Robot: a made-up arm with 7 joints. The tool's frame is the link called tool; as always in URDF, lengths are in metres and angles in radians. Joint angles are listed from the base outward.
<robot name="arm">
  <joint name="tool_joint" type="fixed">
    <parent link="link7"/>
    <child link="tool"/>
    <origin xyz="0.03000 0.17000 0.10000" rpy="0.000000 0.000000 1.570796"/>
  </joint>
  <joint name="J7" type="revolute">
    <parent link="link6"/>
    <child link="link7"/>
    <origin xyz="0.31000 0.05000 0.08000" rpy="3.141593 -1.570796 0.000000"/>
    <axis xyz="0 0 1"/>
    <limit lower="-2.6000" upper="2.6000"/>
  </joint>
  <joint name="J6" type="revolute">
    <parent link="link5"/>
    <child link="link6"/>
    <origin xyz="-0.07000 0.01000 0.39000" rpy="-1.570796 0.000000 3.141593"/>
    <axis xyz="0 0 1"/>
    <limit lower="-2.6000" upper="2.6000"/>
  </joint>
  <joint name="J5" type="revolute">
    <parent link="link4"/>
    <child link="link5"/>
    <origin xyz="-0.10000 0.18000 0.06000" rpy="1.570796 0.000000 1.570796"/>
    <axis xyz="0 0 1"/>
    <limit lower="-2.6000" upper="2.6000"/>
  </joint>
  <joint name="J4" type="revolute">
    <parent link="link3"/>
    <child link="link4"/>
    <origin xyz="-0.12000 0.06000 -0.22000" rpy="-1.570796 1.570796 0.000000"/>
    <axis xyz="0 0 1"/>
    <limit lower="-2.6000" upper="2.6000"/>
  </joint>
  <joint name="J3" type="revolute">
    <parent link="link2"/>
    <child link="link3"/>
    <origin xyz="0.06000 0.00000 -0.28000" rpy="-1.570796 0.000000 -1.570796"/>
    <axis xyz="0 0 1"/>
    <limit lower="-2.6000" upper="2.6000"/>
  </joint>
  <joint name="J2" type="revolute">
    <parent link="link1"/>
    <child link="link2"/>
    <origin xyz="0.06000 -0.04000 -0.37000" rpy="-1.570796 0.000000 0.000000"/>
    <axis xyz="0 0 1"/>
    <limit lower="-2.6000" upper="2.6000"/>
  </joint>
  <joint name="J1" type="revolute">
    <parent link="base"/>
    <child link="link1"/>
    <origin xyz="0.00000 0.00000 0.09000" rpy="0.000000 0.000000 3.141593"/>
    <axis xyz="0 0 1"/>
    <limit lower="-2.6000" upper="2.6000"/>
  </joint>
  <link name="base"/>
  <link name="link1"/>
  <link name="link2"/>
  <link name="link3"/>
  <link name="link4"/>
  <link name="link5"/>
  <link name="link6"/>
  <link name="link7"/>
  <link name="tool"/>
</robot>
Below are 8 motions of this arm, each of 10 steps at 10 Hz.
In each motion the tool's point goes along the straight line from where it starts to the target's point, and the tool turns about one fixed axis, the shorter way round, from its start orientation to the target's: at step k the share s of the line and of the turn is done. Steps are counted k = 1, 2, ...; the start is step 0. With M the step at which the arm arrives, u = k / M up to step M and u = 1 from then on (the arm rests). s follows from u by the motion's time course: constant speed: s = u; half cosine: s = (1 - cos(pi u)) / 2; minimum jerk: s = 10 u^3 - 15 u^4 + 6 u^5.
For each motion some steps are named. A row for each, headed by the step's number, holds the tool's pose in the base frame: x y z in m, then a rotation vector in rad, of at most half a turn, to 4 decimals.
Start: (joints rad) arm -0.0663 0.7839 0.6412 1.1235 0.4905 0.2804 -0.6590
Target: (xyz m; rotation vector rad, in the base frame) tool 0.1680 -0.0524 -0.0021 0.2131 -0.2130 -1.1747
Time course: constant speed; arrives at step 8
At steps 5, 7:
5: 0.1999 -0.0644 -0.0130 0.1507 -0.1629 -1.2298
7: 0.1786 -0.0564 -0.0057 0.1924 -0.1964 -1.1932

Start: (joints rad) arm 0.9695 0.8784 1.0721 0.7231 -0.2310 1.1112 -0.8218
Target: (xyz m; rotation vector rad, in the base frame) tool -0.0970 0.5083 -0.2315 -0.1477 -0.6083 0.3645
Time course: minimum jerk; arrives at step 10
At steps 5, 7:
5: -0.1733 0.3710 -0.1607 -0.0937 -1.1326 0.1658
7: -0.1219 0.4635 -0.2084 -0.1312 -0.7804 0.3027

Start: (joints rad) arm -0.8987 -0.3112 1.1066 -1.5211 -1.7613 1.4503 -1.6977
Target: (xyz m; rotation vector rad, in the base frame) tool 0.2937 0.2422 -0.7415 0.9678 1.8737 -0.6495
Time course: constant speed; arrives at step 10
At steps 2, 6, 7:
2: 0.1511 0.1653 -0.6071 -1.0612 -2.3717 1.0414
6: 0.2224 0.2037 -0.6743 1.1603 2.4158 -0.9545
7: 0.2402 0.2134 -0.6911 1.1147 2.2807 -0.8754

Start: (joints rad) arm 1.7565 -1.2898 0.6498 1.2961 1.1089 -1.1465 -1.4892
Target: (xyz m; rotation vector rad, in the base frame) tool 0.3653 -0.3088 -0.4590 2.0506 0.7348 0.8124
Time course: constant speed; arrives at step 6
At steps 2, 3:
2: 0.4262 -0.3880 -0.4802 2.5169 0.0887 1.2744
3: 0.4110 -0.3682 -0.4749 2.4161 0.2700 1.1604

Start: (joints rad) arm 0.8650 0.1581 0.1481 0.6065 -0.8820 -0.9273 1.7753
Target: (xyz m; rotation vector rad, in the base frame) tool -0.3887 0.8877 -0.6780 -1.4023 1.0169 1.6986
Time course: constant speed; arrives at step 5
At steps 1, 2, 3, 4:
1: -0.1760 0.9349 -0.7088 -0.6380 1.7334 1.6510
2: -0.2292 0.9231 -0.7011 -0.8437 1.5712 1.6850
3: -0.2824 0.9113 -0.6934 -1.0402 1.3970 1.7042
4: -0.3355 0.8995 -0.6857 -1.2267 1.2119 1.7087

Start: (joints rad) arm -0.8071 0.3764 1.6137 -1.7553 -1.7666 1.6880 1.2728
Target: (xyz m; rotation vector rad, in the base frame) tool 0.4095 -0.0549 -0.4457 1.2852 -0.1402 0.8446
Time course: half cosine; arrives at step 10
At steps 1, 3, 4, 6, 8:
1: 0.3756 -0.2068 -0.2544 1.2169 -0.6394 -0.3410
3: 0.3819 -0.1785 -0.2900 1.2542 -0.5557 -0.1187
4: 0.3867 -0.1568 -0.3174 1.2753 -0.4884 0.0517
6: 0.3975 -0.1087 -0.3780 1.2984 -0.3305 0.4280
8: 0.4062 -0.0698 -0.4270 1.2930 -0.1942 0.7300

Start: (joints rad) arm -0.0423 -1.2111 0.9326 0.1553 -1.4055 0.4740 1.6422
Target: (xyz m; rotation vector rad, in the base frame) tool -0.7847 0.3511 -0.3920 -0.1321 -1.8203 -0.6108
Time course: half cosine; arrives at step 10
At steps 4, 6, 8, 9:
4: -0.6487 0.3830 -0.5903 0.3643 -1.7453 -1.5064
6: -0.7129 0.3680 -0.4967 0.1222 -1.8161 -1.0858
8: -0.7649 0.3558 -0.4209 -0.0636 -1.8266 -0.7422
9: -0.7796 0.3523 -0.3994 -0.1147 -1.8225 -0.6445

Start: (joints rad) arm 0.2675 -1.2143 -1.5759 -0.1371 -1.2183 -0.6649 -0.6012
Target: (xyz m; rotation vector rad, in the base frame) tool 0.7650 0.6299 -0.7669 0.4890 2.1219 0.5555
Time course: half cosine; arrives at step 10
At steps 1, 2, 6, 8, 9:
1: 0.4783 0.3821 -0.8379 -0.4312 1.8431 -0.4688
2: 0.4992 0.4001 -0.8327 -0.3680 1.8808 -0.3983
6: 0.6635 0.5421 -0.7920 0.1523 2.0843 0.1810
8: 0.7369 0.6056 -0.7738 0.3951 2.1187 0.4511
9: 0.7578 0.6237 -0.7687 0.4649 2.1216 0.5287

